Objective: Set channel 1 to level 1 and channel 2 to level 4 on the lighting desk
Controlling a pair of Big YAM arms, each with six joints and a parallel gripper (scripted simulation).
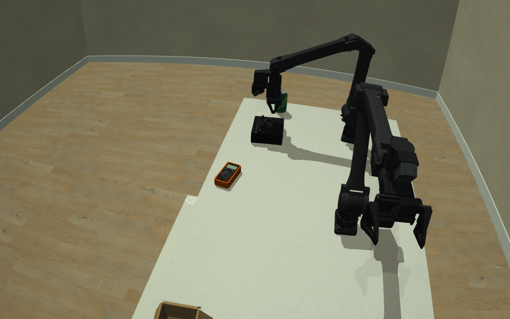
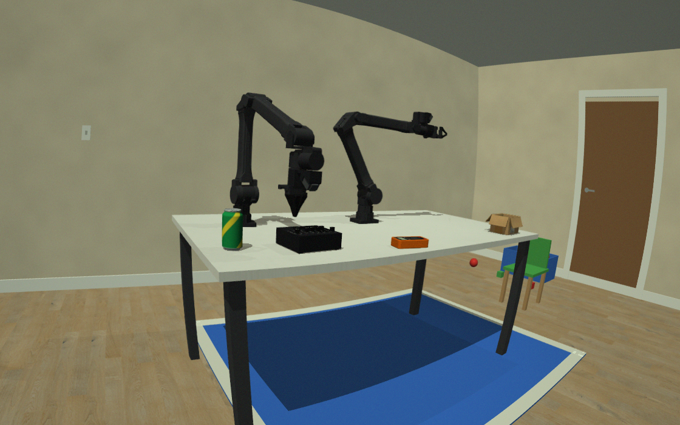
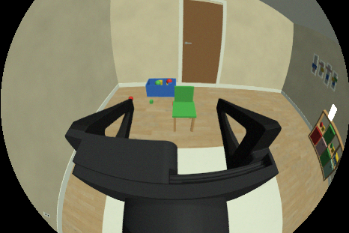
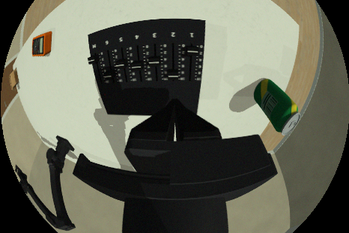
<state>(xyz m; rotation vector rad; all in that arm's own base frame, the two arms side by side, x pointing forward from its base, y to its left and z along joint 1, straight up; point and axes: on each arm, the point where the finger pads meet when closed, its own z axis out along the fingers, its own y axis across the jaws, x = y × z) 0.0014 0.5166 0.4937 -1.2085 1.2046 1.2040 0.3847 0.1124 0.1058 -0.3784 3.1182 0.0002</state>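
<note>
The channel 2 fader cap is 40 mm below my right hand and 20 mm ahead of it. Round my right hand: channel 1 fader cap (50 mm ahead, 40 mm below, 10 mm to the right); then orange multimeter (400 mm to the left, 100 mm ahead, 90 mm below); then can (210 mm to the right, 40 mm below).
</note>
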